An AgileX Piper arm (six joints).
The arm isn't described. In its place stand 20 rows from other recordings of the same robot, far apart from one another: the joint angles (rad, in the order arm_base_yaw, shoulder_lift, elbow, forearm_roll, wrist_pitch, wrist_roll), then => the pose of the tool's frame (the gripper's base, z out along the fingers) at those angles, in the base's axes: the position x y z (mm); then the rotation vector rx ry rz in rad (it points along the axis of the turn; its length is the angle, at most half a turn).
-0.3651 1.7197 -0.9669 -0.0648 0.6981 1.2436 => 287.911 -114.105 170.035 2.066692 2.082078 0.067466
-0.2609 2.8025 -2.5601 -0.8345 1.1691 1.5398 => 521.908 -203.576 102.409 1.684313 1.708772 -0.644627
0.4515 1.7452 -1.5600 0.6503 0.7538 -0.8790 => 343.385 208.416 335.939 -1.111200 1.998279 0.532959
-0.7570 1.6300 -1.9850 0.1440 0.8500 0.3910 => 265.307 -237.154 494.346 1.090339 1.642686 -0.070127
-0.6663 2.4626 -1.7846 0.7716 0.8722 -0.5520 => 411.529 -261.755 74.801 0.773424 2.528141 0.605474
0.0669 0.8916 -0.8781 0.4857 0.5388 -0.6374 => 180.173 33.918 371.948 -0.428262 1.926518 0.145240
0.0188 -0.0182 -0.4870 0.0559 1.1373 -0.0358 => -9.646 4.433 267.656 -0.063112 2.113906 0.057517
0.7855 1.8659 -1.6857 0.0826 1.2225 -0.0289 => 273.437 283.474 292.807 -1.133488 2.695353 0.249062
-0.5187 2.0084 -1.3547 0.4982 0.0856 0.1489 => 393.403 -220.288 191.978 1.198447 1.861985 0.115490
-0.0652 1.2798 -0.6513 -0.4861 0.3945 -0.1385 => 236.696 -31.829 224.462 -0.577187 2.446068 -0.500635
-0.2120 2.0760 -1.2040 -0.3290 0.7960 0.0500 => 352.383 -97.335 101.260 -0.045772 -3.091681 0.360080
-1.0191 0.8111 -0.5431 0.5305 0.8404 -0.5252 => 99.093 -95.575 262.453 0.877055 2.257880 -0.036350
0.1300 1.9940 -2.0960 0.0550 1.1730 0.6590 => 439.364 62.092 357.738 0.686317 2.504264 0.370131
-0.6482 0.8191 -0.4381 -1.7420 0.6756 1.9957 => 87.722 -136.782 292.818 1.164204 1.344692 -0.892632
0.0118 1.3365 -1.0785 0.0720 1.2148 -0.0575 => 239.543 8.963 296.470 -0.074514 2.952439 0.096843
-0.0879 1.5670 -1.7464 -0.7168 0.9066 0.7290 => 336.536 -76.916 455.481 0.648065 1.917893 -0.467536
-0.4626 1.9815 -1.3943 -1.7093 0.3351 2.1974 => 394.977 -230.093 228.002 1.095046 1.686896 -0.323933
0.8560 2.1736 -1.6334 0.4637 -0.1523 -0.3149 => 341.099 383.595 215.494 -0.629189 1.829095 0.614308
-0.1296 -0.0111 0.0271 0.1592 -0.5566 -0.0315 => 38.113 -12.653 251.091 0.187438 0.932730 -0.063423
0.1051 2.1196 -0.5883 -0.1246 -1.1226 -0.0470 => 316.633 43.650 68.989 -0.270976 1.875212 0.108991
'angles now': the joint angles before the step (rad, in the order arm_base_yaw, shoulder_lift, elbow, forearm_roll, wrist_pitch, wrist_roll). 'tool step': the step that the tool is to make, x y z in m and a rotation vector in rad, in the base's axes. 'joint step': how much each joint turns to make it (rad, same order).
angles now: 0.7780, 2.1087, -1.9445, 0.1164, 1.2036, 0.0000
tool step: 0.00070, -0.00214, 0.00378, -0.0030, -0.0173, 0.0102
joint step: -0.0025, -0.0079, -0.0011, -0.0107, 0.0000, -0.0125
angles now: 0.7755, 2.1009, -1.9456, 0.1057, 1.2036, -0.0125
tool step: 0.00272, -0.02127, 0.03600, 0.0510, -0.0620, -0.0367
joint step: -0.0377, -0.0804, 0.0000, -0.0052, 0.0004, -0.0009
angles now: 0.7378, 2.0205, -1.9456, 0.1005, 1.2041, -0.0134
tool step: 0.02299, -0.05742, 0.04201, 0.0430, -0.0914, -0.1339
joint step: -0.1327, -0.0947, -0.0044, -0.0232, 0.0008, 0.0000
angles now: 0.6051, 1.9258, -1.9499, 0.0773, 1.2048, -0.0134
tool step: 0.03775, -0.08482, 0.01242, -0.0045, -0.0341, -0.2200
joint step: -0.2174, -0.0367, 0.0099, -0.0203, -0.0010, 0.0000
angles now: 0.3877, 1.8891, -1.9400, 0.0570, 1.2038, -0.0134
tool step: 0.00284, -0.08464, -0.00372, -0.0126, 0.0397, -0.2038
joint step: -0.2035, -0.0813, 0.1270, -0.0009, -0.0041, 0.0000
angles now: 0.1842, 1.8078, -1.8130, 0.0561, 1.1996, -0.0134
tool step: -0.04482, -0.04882, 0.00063, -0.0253, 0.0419, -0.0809
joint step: -0.1161, -0.1802, 0.2279, -0.0031, -0.0010, -0.0392
